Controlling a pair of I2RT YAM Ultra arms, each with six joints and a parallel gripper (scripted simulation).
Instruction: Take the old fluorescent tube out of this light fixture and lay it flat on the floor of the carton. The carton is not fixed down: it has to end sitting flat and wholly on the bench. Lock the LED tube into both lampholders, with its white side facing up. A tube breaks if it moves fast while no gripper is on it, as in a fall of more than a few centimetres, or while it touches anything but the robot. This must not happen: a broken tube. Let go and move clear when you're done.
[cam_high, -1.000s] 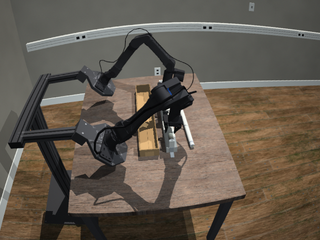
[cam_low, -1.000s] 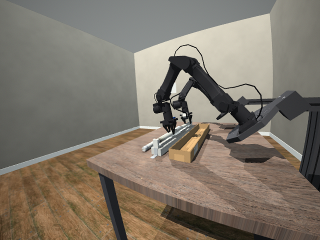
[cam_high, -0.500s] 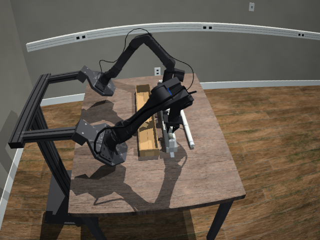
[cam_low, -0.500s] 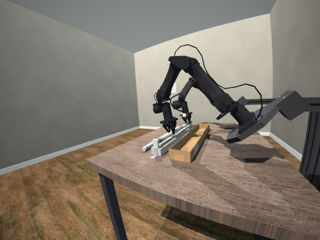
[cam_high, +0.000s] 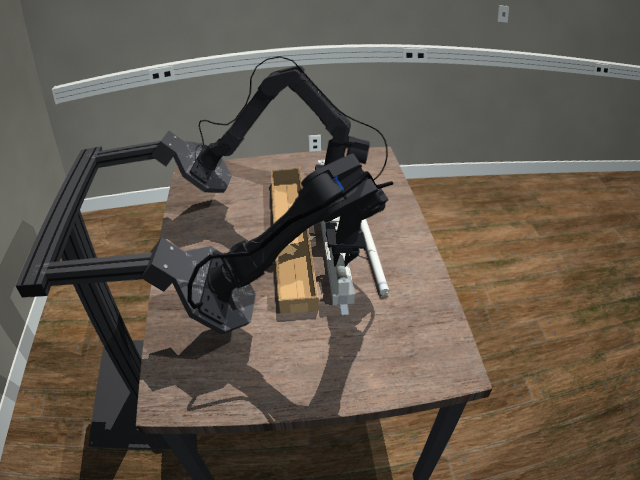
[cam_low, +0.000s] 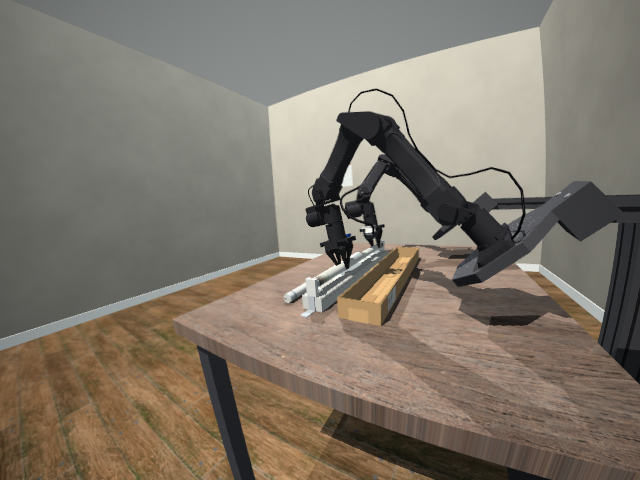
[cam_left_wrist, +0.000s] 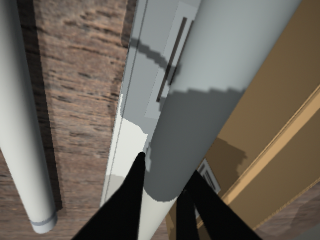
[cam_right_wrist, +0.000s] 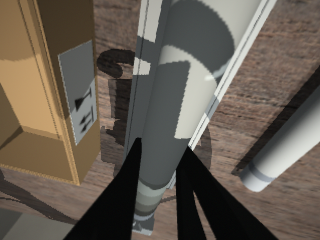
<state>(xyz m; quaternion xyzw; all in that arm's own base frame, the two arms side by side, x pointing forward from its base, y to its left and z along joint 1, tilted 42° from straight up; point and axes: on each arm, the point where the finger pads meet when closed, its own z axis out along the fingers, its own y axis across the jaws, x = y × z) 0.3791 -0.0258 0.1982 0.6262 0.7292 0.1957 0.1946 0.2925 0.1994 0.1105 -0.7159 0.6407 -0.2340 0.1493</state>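
The old fluorescent tube is 20 mm behind my left hand and 120 mm to the right of it. From my left hand the other things lie so: light fixture: 20 mm behind, 120 mm to the right, 10 mm below; then carton: 140 mm behind, 100 mm to the right, 40 mm below; then LED tube: 90 mm ahead, 130 mm to the right, 50 mm below.
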